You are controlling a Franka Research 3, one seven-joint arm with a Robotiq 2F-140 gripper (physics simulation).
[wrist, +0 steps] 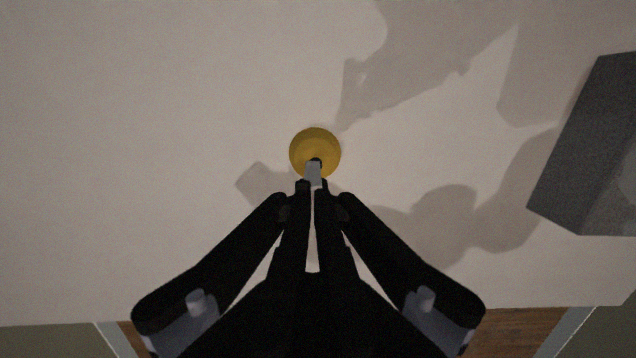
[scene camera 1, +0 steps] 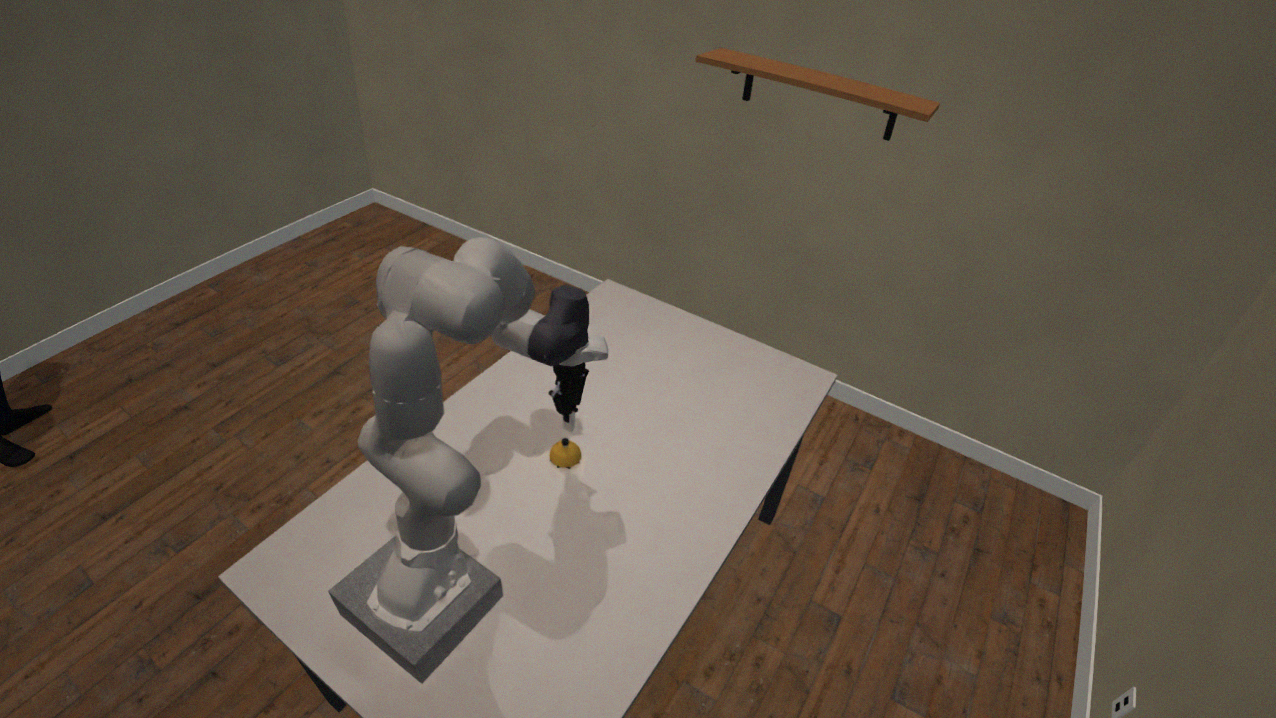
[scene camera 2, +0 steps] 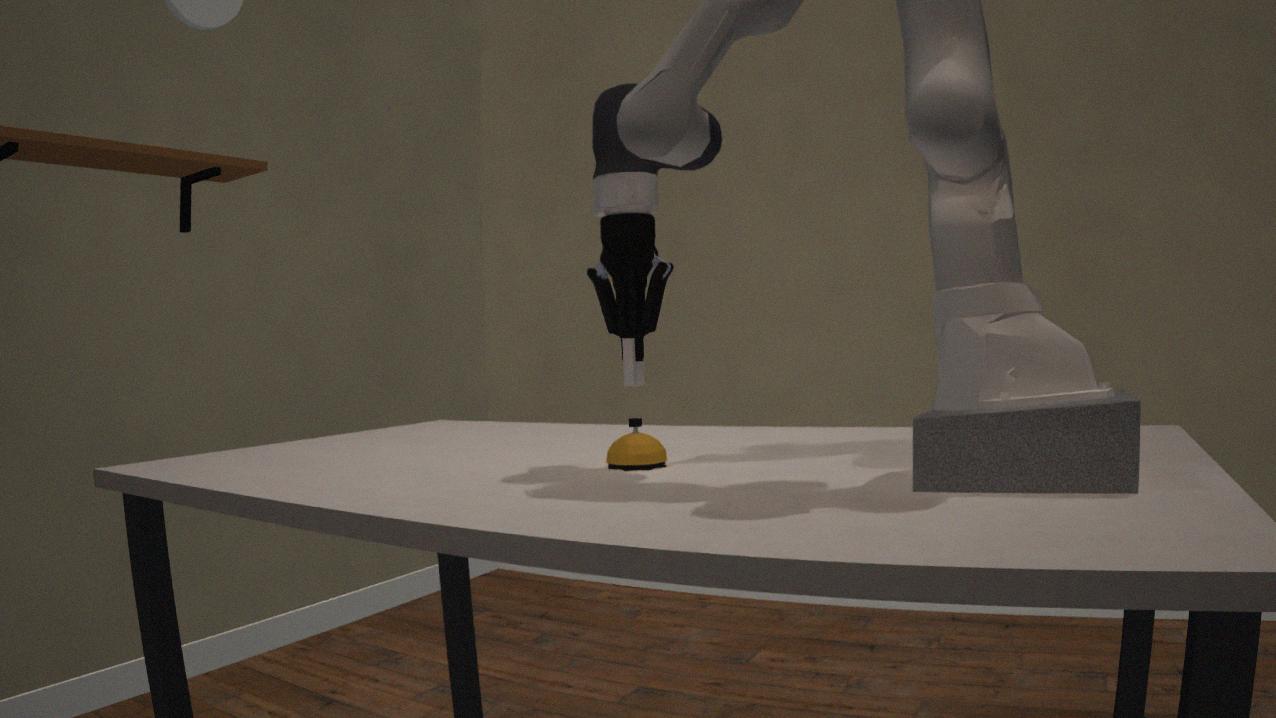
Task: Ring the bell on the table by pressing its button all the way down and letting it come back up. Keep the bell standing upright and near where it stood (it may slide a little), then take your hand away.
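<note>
A yellow dome bell (scene camera 1: pixel 564 455) (scene camera 2: pixel 636 449) (wrist: pixel 315 142) stands upright on the white table. Its black button (scene camera 1: pixel 564 441) (scene camera 2: pixel 635 422) stands up on a short stem above the dome, with the stem showing in the scene camera 2 view. My gripper (scene camera 1: pixel 570 423) (scene camera 2: pixel 633 375) (wrist: pixel 312 172) is shut and empty, pointing down. Its light-coloured fingertips hang above the button, with a visible gap between them. In the wrist view the fingertips overlap the near part of the bell and partly cover the button.
The white table (scene camera 1: pixel 696 401) (scene camera 2: pixel 356 464) carries the arm's grey base block (scene camera 1: pixel 419 638) (scene camera 2: pixel 1026 450) (wrist: pixel 575 165). A wooden shelf (scene camera 1: pixel 816 82) (scene camera 2: pixel 133 153) is fixed on the wall beyond the table. Part of a person's foot (scene camera 1: pixel 16 453) shows at the left edge of the scene camera 1 view.
</note>
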